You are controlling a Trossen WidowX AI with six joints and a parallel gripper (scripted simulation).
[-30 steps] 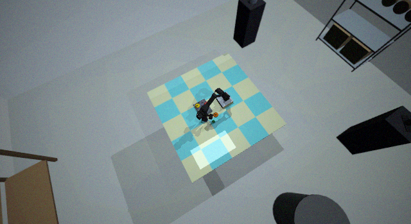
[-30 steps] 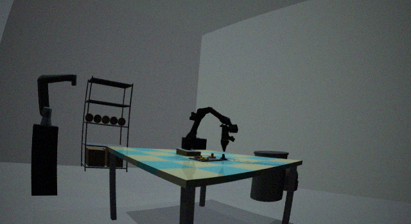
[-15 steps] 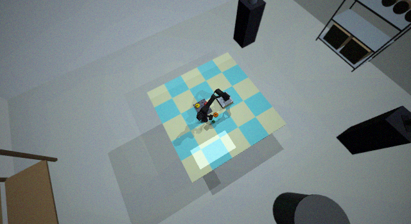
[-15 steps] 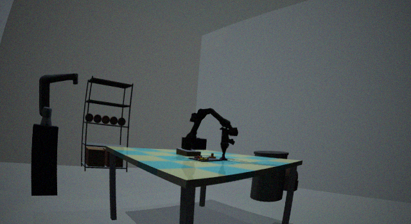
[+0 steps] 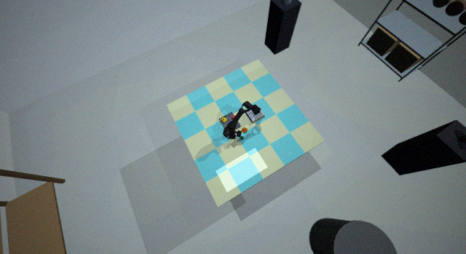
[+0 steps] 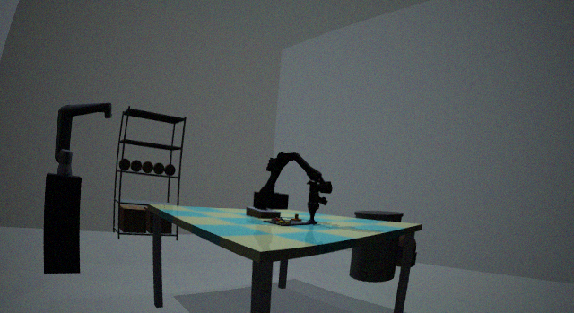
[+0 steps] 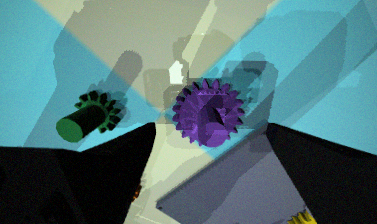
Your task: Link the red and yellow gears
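My gripper tip is 110 mm past the red gear, 180 mm to the left of it and 10 mm above it. The rest, counted from my gripper tip: purple gear 10 mm below; orange gear 140 mm behind, 10 mm to the left, 10 mm below; green gear 70 mm behind, 80 mm to the left, 10 mm below.
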